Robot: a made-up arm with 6 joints. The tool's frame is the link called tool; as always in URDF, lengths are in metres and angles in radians. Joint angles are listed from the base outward.
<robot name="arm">
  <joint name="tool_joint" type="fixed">
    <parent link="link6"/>
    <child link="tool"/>
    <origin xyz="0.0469 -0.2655 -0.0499"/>
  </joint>
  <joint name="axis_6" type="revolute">
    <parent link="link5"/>
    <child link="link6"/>
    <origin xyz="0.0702 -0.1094 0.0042"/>
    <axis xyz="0 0 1"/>
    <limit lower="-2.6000" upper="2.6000"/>
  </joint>
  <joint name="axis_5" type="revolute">
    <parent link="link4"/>
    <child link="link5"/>
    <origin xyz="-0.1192 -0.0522 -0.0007"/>
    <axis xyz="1 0 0"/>
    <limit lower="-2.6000" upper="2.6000"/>
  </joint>
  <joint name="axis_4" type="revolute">
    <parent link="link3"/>
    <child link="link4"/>
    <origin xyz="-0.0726 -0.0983 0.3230"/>
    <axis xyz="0 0 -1"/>
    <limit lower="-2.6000" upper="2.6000"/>
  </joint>
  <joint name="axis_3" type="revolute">
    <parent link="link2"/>
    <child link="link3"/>
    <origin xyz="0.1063 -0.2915 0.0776"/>
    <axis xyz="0 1 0"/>
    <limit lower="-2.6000" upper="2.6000"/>
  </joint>
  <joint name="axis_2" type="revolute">
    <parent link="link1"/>
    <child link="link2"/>
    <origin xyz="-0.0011 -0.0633 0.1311"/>
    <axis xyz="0 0 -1"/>
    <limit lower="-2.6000" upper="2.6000"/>
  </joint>
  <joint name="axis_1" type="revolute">
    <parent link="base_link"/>
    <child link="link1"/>
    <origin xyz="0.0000 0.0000 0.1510"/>
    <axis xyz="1 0 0"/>
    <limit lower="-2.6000" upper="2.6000"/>
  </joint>
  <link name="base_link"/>
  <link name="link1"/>
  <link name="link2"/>
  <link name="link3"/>
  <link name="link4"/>
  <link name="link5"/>
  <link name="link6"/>
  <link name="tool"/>
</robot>
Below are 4 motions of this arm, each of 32 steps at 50 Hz.
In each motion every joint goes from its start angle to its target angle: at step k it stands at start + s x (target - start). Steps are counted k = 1, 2, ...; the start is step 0. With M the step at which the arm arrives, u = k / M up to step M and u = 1 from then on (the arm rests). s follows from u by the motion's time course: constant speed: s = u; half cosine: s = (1 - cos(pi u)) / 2; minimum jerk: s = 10 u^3 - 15 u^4 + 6 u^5.
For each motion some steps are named. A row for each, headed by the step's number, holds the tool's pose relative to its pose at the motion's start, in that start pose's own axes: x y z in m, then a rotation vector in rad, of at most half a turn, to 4 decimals.
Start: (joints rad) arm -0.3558 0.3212 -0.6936 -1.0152 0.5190 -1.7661
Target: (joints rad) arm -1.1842 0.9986 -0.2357 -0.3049 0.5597 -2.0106
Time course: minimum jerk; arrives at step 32
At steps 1, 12, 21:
1: -0.0002 0.0000 0.0002 -0.0001 -0.0001 -0.0004
12: -0.2563 0.0425 0.1176 -0.0661 -0.1510 -0.3793
21: -0.7323 0.2142 0.0737 0.0973 -0.5256 -1.0282

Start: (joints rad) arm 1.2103 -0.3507 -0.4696 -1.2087 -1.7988 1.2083
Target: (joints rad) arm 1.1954 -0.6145 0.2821 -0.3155 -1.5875 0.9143
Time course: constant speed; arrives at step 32
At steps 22, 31, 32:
22: 0.2085 0.0084 -0.3454 0.5828 -0.3435 0.1704
31: 0.3280 0.0190 -0.4364 0.7795 -0.3856 0.3239
32: 0.3414 0.0201 -0.4445 0.7988 -0.3860 0.3433

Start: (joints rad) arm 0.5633 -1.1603 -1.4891 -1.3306 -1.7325 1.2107
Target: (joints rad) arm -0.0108 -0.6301 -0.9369 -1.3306 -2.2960 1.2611
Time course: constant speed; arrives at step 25
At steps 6, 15, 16, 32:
6: 0.0749 -0.0751 -0.0801 -0.0527 -0.1055 0.1888
15: 0.2336 -0.1695 -0.1605 -0.1791 -0.2617 0.4574
16: 0.2536 -0.1782 -0.1659 -0.1965 -0.2788 0.4858
32: 0.4444 -0.2367 -0.1806 -0.3813 -0.4289 0.7257

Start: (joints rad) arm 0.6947 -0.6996 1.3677 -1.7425 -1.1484 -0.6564
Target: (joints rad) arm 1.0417 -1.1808 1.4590 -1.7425 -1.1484 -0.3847
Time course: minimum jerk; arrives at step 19
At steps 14, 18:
14: 0.3709 0.1463 0.0373 -0.0504 -0.1066 0.7148
18: 0.4090 0.1845 0.0519 -0.0700 -0.1146 0.8074

